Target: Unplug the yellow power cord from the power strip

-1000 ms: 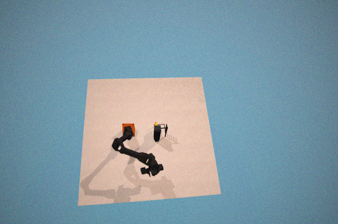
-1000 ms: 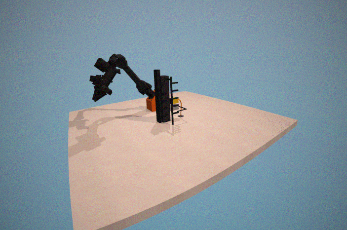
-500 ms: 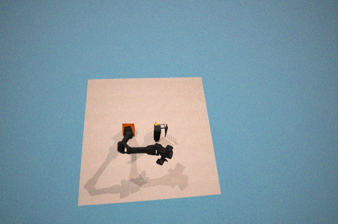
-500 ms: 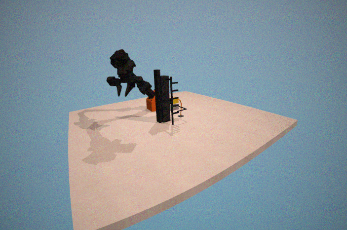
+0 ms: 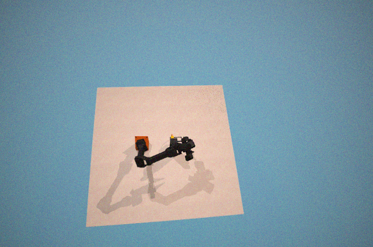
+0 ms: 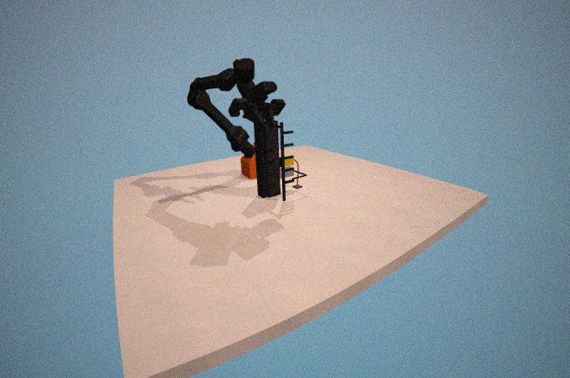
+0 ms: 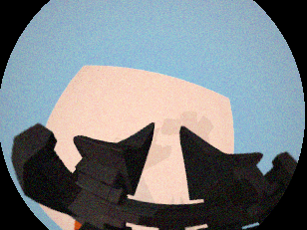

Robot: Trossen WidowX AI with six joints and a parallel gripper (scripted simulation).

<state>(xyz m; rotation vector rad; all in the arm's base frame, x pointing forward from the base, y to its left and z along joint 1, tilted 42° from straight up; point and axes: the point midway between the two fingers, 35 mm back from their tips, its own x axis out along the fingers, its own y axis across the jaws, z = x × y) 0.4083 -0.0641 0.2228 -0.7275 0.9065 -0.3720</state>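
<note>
The yellow plug is 130 mm behind my gripper tip, 160 mm to the left of it and 150 mm below it. Round my gripper tip: power strip (140 mm behind, 90 mm to the left, 140 mm below); then grey foot (130 mm behind, 230 mm to the left, 270 mm below); then thin black rack (50 mm behind, 90 mm to the left, 140 mm below).
</note>
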